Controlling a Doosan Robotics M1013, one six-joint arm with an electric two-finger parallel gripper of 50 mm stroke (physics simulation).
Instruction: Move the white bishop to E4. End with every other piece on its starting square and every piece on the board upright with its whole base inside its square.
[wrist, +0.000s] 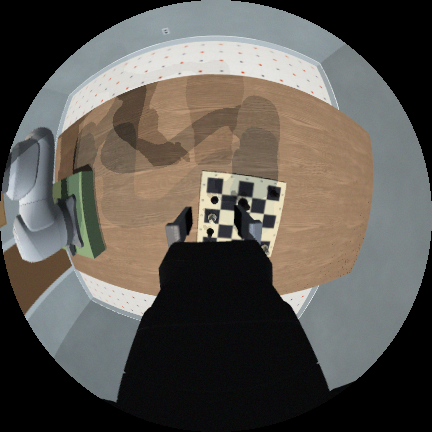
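The chessboard lies on the table, its lower part hidden behind the gripper body. A pale piece stands on a dark square near the board's left side, and another pale piece is near the lower right corner. Which of them is the white bishop is too small to tell. Dark pieces also stand on the board. My gripper is open and empty, above the board's left part. Its right finger overlaps the board in the view, and its left finger appears left of the board's edge.
The wooden table carries the board. A green block-like base is at the left, beside the grey robot arm. Arm shadows cross the table behind the board. A dotted white floor mat lies beyond the table's far edge.
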